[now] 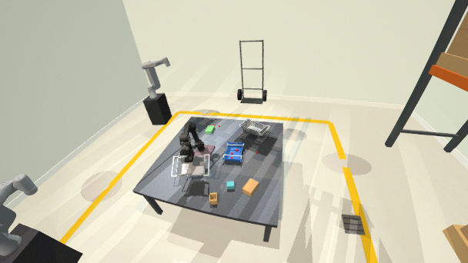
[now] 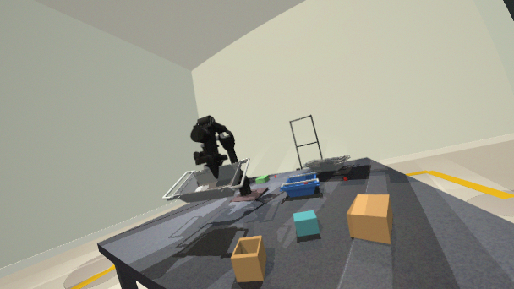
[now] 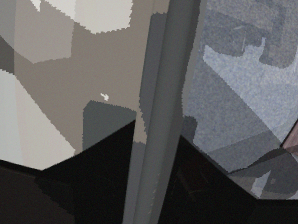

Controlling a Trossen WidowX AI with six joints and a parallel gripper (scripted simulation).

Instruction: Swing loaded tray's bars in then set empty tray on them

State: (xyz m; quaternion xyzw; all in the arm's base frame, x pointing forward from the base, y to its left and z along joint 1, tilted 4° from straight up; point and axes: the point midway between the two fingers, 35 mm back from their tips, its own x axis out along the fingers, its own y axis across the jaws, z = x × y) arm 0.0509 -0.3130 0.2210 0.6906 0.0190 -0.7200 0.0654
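My gripper tip is 1 cm short of the grey tray and 7 cm to the left of it. From my gripper tip the other things lie so: orange box: 50 cm ahead, 14 cm to the right, 15 cm below; then small box: 22 cm ahead, 26 cm to the right, 17 cm below; then teal cube: 34 cm ahead, 12 cm to the right, 16 cm below.
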